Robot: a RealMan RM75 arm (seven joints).
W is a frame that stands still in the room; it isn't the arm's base.
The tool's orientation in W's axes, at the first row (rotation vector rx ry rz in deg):
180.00 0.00 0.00
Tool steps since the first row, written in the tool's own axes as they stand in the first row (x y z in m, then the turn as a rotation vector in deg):
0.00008 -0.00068 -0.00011 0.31 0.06 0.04
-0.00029 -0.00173 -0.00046 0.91 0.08 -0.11
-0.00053 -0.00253 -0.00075 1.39 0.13 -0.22
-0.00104 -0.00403 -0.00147 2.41 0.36 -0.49
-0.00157 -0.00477 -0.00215 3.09 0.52 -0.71
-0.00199 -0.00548 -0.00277 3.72 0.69 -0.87
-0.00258 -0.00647 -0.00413 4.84 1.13 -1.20
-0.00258 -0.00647 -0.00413 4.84 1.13 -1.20
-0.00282 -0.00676 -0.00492 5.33 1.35 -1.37
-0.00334 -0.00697 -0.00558 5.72 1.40 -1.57
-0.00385 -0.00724 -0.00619 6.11 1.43 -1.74
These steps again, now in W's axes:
0.00008 0.00068 0.00011 0.31 -0.06 -0.04
-0.00029 0.00173 0.00046 0.91 -0.08 0.11
-0.00053 0.00253 0.00075 1.39 -0.13 0.22
-0.00104 0.00403 0.00147 2.41 -0.36 0.49
-0.00157 0.00477 0.00215 3.09 -0.52 0.71
-0.00199 0.00548 0.00277 3.72 -0.69 0.87
-0.00258 0.00647 0.00413 4.84 -1.13 1.20
-0.00258 0.00647 0.00413 4.84 -1.13 1.20
-0.00282 0.00676 0.00492 5.33 -1.35 1.37
-0.00334 0.00697 0.00558 5.72 -1.40 1.57
-0.00385 0.00724 0.00619 6.11 -1.43 1.74

